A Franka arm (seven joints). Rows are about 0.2 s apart.
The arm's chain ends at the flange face. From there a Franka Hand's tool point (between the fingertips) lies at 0.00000 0.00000 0.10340 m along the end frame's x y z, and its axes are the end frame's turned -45 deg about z.
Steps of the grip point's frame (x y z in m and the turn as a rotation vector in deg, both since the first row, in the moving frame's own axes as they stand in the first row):
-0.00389 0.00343 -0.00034 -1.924 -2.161 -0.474
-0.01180 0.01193 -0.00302 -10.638 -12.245 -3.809
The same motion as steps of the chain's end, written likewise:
-0.00004 -0.00004 -0.00021 -2.889 -0.168 -0.474
0.00115 -0.01208 0.00109 -16.181 -1.136 -3.809

